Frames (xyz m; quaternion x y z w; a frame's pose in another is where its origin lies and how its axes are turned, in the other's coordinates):
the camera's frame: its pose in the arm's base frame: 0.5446 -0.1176 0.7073 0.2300 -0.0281 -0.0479 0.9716
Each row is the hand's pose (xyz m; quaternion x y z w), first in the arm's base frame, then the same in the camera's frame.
Working: the arm's base frame: its pose in the camera's frame: -0.5767 -0.2571 -0.6419 -0.2300 0.0281 0.0479 0.9716

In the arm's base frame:
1: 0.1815 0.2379 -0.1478 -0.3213 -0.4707 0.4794 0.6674
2: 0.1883 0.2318 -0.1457 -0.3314 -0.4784 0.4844 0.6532
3: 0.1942 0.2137 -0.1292 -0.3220 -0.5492 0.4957 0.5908
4: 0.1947 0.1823 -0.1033 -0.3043 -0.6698 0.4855 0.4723
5: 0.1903 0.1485 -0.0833 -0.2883 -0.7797 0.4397 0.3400
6: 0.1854 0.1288 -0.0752 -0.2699 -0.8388 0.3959 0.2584
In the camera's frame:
1: -0.4264 -0.0973 -0.8934 -0.4297 -0.3437 0.6150 0.5648
2: -0.4189 -0.1013 -0.8893 -0.4357 -0.3509 0.6213 0.5487
3: -0.4106 -0.1095 -0.8670 -0.4085 -0.4184 0.6453 0.4916
4: -0.4059 -0.1257 -0.8300 -0.3586 -0.5404 0.6569 0.3845
5: -0.4061 -0.1472 -0.7968 -0.3086 -0.6607 0.6309 0.2649
6: -0.4086 -0.1614 -0.7804 -0.2704 -0.7296 0.5976 0.1936

